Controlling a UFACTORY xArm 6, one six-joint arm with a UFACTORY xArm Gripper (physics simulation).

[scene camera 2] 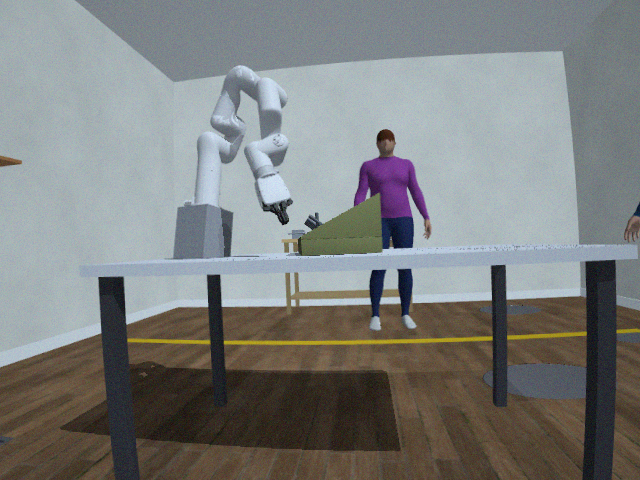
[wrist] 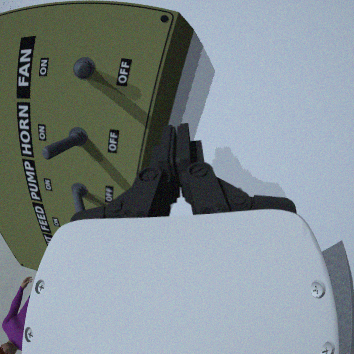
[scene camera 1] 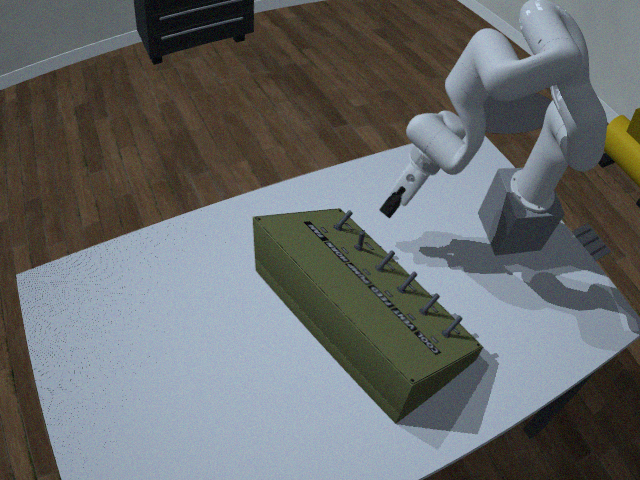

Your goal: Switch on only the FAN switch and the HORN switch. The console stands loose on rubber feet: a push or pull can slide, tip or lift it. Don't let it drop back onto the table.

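Seen in the pictures: gripper, fingertip midpoint: (scene camera 2: 285, 223) (wrist: 178, 142) (scene camera 1: 385, 213); arm's base, link origin: (scene camera 2: 205, 209) (scene camera 1: 532, 191).
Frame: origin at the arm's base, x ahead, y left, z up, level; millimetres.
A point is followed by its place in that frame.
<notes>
The olive console (scene camera 1: 310, 268) @[x 590, y -98, z -8 mm] (scene camera 2: 356, 227) @[x 546, y -276, z -104 mm] (wrist: 125, 30) @[x 410, y -256, z -105 mm] sits level on the table, its sloping top carrying a row of grey levers. The FAN lever (scene camera 1: 343, 220) @[x 424, y -212, z -70 mm] (wrist: 84, 68) @[x 401, y -218, z -57 mm] leans to the OFF side like the levers beyond HORN; in the wrist view it points nearly at the camera. The HORN lever (scene camera 1: 360, 241) @[x 431, y -139, z -65 mm] (wrist: 62, 143) @[x 423, y -147, z -62 mm] leans to its ON label. The PUMP lever (scene camera 1: 385, 260) @[x 414, y -70, z -69 mm] (wrist: 78, 195) @[x 414, y -76, z -77 mm] leans to the OFF side. My gripper (scene camera 1: 387, 212) @[x 322, y -185, z -77 mm] (scene camera 2: 283, 221) @[x 322, y -185, z -77 mm] (wrist: 178, 142) @[x 322, y -185, z -77 mm] is shut and empty. It hangs above and beside the console's low edge, apart from the levers.
The FEED lever (scene camera 1: 407, 282) @[x 409, y 3, z -70 mm], VENT lever (scene camera 1: 429, 304) @[x 405, y 74, z -70 mm] and COOL lever (scene camera 1: 452, 326) @[x 399, y 146, z -70 mm] continue the row, leaning to the OFF side. The white table (scene camera 1: 155, 335) @[x 916, y -230, z -185 mm] (scene camera 2: 465, 255) @[x 777, y -540, z -192 mm] bears the grey arm base (scene camera 1: 522, 229) @[x 61, y 44, z -65 mm] (scene camera 2: 199, 232) @[x 5, y -102, z -91 mm]. A person (scene camera 2: 390, 186) stands beyond the table.
</notes>
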